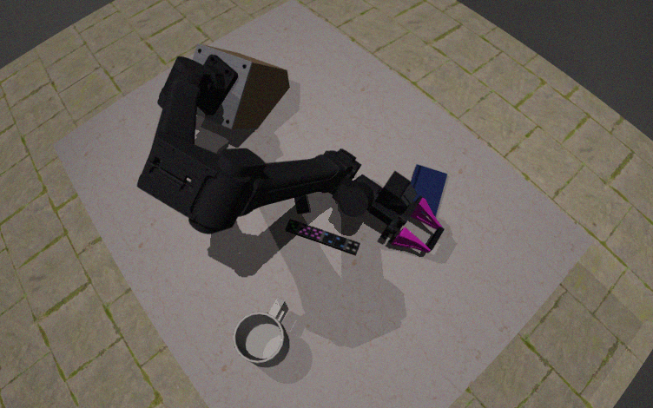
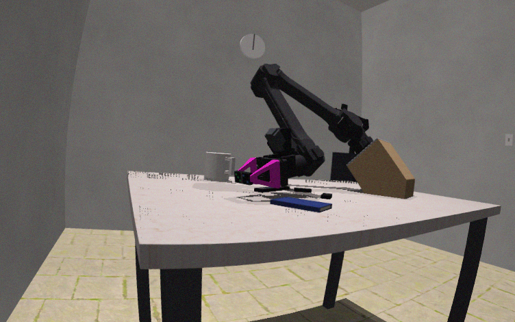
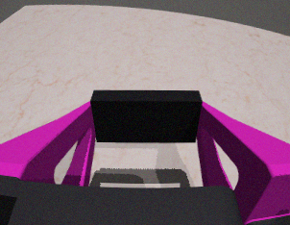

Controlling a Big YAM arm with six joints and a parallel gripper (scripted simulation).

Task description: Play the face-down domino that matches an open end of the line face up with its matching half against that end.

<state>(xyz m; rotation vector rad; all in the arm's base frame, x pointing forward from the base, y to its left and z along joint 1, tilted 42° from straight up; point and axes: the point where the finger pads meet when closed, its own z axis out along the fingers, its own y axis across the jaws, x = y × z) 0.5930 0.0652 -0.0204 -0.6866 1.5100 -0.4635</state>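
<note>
The blue book is 11 cm to the left of my hand, 9 cm behind it and 5 cm below it. Round my hand: domino right at my hand; mug 38 cm to the right, 12 cm behind, 1 cm below.
</note>
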